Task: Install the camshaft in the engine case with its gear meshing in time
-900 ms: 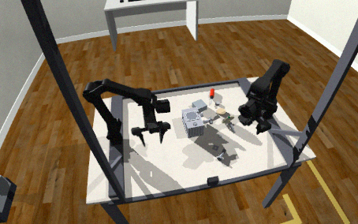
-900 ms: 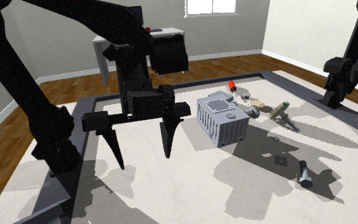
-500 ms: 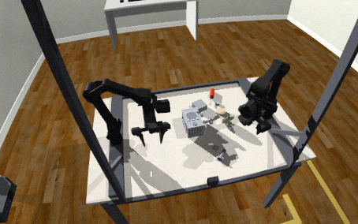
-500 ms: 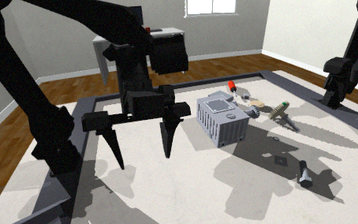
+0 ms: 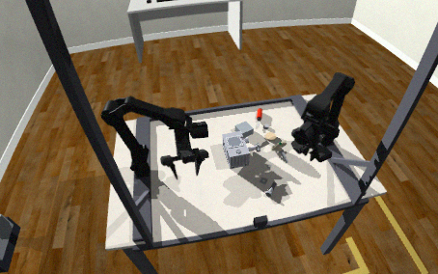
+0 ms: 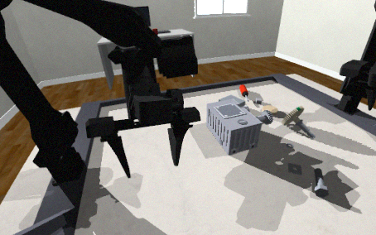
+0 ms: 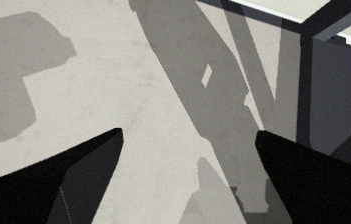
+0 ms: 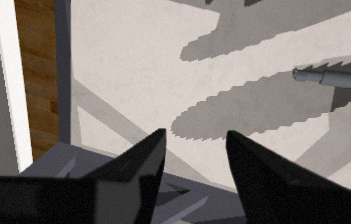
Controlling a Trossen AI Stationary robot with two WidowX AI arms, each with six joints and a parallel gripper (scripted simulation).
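Note:
The small crank gear is 170 mm ahead of my right hand, 160 mm to the left of it and 120 mm below it. The rest, counted from my right hand: small block: 360 mm ahead, 170 mm below, 50 mm to the left; tan disc: 280 mm ahead, 170 mm below, 50 mm to the left; bolt: 170 mm below, 160 mm to the left, 40 mm behind.

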